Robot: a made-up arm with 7 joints. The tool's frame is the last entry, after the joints. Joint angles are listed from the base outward. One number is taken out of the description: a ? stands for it. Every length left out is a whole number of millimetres.
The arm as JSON. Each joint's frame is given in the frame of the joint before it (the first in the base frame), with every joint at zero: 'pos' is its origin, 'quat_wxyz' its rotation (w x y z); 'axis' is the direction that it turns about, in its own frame. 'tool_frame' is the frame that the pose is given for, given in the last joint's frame.
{
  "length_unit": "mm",
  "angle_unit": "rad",
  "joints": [
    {
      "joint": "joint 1",
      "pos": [
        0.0,
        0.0,
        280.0
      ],
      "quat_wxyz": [
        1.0,
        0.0,
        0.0,
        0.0
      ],
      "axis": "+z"
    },
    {
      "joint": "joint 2",
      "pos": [
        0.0,
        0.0,
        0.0
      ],
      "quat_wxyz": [
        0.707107,
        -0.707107,
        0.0,
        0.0
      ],
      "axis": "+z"
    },
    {
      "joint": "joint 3",
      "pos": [
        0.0,
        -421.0,
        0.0
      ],
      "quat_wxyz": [
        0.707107,
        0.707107,
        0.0,
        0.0
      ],
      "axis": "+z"
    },
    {
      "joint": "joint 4",
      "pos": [
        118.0,
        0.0,
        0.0
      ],
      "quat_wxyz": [
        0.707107,
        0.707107,
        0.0,
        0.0
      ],
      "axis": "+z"
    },
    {
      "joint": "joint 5",
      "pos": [
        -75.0,
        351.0,
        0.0
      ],
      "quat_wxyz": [
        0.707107,
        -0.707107,
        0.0,
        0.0
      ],
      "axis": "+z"
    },
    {
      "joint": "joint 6",
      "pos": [
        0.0,
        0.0,
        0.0
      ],
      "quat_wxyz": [
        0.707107,
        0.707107,
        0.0,
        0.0
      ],
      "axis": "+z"
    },
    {
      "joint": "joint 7",
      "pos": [
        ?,
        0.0,
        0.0
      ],
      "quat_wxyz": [
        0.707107,
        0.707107,
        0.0,
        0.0
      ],
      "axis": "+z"
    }
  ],
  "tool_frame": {
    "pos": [
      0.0,
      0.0,
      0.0
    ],
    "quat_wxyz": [
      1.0,
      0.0,
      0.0,
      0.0
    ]
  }
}
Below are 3 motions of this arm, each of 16 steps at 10 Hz.
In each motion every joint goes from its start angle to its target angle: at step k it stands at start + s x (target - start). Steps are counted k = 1, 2, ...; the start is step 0. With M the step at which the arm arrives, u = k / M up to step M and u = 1 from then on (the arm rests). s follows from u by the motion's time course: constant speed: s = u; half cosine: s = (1 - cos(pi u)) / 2; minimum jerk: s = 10 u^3 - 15 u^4 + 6 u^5.
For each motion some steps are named. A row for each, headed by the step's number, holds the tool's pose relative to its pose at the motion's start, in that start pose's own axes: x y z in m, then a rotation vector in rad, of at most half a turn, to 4 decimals.
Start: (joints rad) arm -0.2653 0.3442 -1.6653 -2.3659 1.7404 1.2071 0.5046
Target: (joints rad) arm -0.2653 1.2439 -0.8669 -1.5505 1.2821 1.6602 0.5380
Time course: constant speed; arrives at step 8
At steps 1, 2, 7, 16:
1: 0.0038 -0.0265 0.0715 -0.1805 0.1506 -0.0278
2: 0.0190 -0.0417 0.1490 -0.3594 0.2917 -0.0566
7: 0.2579 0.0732 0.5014 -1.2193 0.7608 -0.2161
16: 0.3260 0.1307 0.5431 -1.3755 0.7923 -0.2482

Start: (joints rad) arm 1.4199 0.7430 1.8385 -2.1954 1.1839 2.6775 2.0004
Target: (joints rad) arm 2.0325 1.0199 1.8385 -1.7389 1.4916 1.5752 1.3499
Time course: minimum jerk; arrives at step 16
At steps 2, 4, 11, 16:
2: -0.0016 0.0007 0.0045 -0.0264 0.0038 -0.0079
4: -0.0102 0.0052 0.0291 -0.1713 0.0193 -0.0509
11: -0.0588 0.0876 0.2075 -1.3535 -0.2291 -0.3357
16: -0.0671 0.1119 0.2406 -1.6182 -0.4102 -0.3658

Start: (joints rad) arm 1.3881 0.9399 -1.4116 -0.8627 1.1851 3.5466 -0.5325
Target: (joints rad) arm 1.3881 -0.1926 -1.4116 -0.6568 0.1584 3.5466 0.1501
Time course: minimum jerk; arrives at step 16
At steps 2, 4, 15, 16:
2: 0.0098 0.0077 0.0028 -0.0047 0.0125 0.0088
4: 0.0619 0.0526 0.0148 -0.0314 0.0807 0.0545
15: 0.3713 0.6424 -0.1580 -0.4348 0.6997 0.3140
16: 0.3714 0.6439 -0.1590 -0.4361 0.7009 0.3142

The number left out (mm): 91.0
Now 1 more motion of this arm.
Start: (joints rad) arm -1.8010 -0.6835 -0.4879 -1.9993 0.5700 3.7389 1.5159
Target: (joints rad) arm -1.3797 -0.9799 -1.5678 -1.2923 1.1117 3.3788 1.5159
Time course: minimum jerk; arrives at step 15
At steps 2, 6, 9, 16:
2: 0.0071 -0.0089 0.0023 0.0115 0.0133 0.0191
6: 0.1407 -0.1334 0.0183 0.1863 0.2026 0.3135
9: 0.3397 -0.2360 -0.0113 0.4022 0.3902 0.6350
16: 0.5102 -0.2759 -0.0734 0.5964 0.5153 0.8376

